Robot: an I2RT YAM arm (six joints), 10 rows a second.
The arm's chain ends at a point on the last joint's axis. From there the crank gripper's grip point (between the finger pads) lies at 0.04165 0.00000 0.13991 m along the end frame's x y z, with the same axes.
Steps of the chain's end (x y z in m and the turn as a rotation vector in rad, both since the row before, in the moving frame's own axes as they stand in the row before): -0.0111, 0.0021, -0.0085, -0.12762, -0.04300, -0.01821; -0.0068, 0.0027, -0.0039, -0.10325, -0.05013, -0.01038; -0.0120, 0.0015, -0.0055, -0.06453, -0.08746, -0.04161; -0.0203, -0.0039, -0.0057, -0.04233, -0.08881, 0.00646; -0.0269, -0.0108, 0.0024, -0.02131, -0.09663, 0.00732; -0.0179, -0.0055, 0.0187, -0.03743, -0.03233, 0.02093
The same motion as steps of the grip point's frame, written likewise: -0.0170, 0.0193, -0.0079, -0.12762, -0.04300, -0.01821; -0.0138, 0.0168, -0.0027, -0.10325, -0.05013, -0.01038; -0.0242, 0.0092, -0.0026, -0.06453, -0.08746, -0.04161; -0.0329, 0.0023, -0.0027, -0.04233, -0.08881, 0.00646; -0.0406, -0.0075, 0.0057, -0.02131, -0.09663, 0.00732; -0.0225, 0.0006, 0.0199, -0.03743, -0.03233, 0.02093
